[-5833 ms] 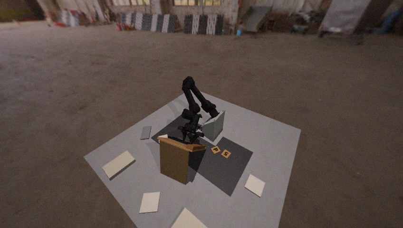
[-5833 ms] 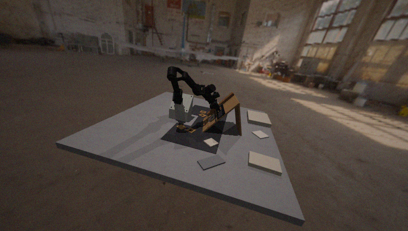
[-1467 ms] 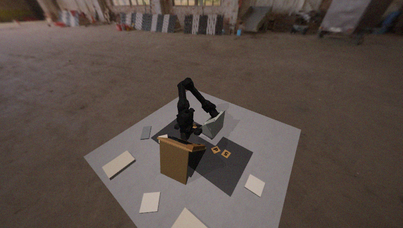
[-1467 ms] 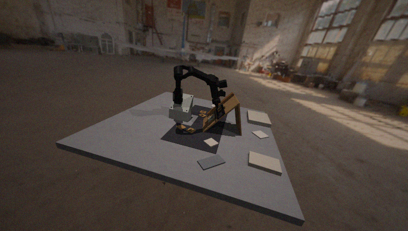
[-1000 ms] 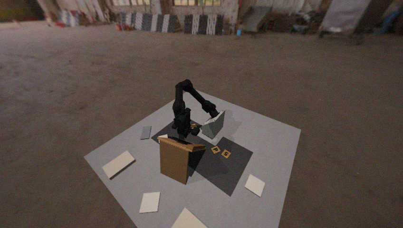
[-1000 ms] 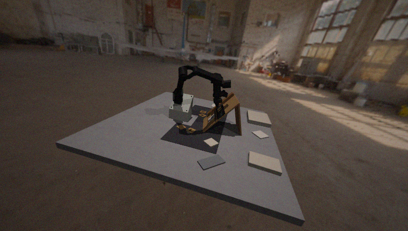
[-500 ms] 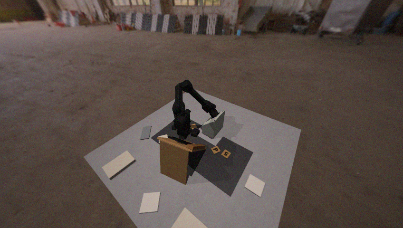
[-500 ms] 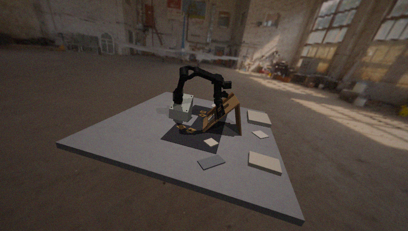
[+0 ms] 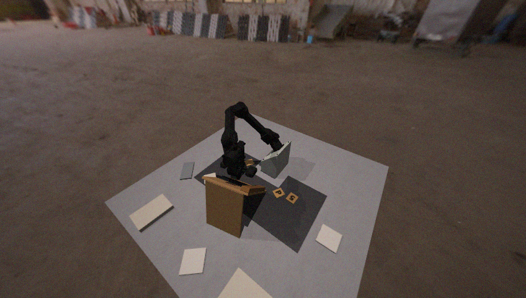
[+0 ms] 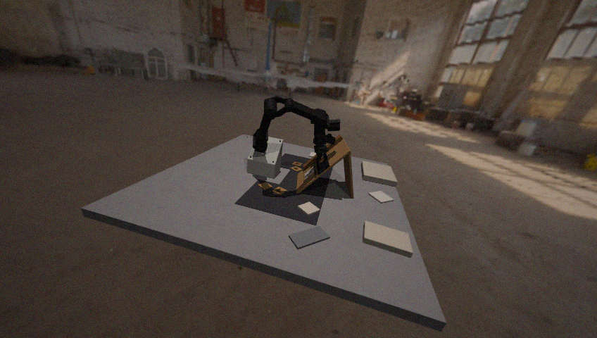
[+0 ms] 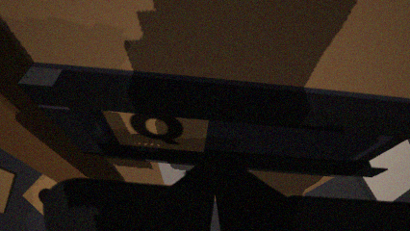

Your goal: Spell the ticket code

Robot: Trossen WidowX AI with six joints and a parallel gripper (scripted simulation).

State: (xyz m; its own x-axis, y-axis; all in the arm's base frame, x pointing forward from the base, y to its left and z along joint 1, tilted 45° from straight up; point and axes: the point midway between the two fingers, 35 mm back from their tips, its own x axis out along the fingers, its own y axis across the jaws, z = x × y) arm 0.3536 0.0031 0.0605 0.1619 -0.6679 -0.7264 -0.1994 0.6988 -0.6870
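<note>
Right now the letter tile is 170 mm behind my gripper tip, 260 mm to the left of it and 160 mm below it. The rest, counted from my gripper tip: small white card 10 mm ahead, 250 mm to the right, 160 mm below; then white ticket 40 mm behind, 10 mm to the right, 80 mm below; then dark mat 160 mm behind, 30 mm to the left, 170 mm below.
</note>
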